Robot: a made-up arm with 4 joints.
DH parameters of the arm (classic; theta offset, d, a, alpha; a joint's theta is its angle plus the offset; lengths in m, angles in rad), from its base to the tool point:
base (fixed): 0 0.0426 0 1.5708
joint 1: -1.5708 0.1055 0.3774 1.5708
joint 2: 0 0.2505 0.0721 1.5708
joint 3: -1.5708 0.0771 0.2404 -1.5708
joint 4: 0.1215 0 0.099 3.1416
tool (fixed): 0.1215 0.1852 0 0
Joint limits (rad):
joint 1: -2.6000..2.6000
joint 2: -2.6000..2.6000
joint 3: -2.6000..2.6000
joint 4: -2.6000..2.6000
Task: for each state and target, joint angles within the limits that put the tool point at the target. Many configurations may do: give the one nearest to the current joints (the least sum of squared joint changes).
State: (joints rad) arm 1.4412 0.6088 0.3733 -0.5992
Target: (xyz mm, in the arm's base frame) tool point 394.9 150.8 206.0
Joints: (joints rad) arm 2.0321 1.1821 -0.3889 -0.8424
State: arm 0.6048 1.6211 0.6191 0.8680
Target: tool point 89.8 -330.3 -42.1
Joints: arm 0.8521 2.4434 1.3620 0.6384
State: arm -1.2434 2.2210 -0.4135 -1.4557
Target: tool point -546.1 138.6 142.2
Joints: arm -1.5118 1.5409 -0.6166 -1.3138
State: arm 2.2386 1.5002 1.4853 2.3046
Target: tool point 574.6 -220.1 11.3
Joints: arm 1.6308 0.6964 1.5733 2.6000
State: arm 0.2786 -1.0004 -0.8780 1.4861
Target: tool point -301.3 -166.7 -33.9
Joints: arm -0.2549 -0.1703 -0.9950 1.3997
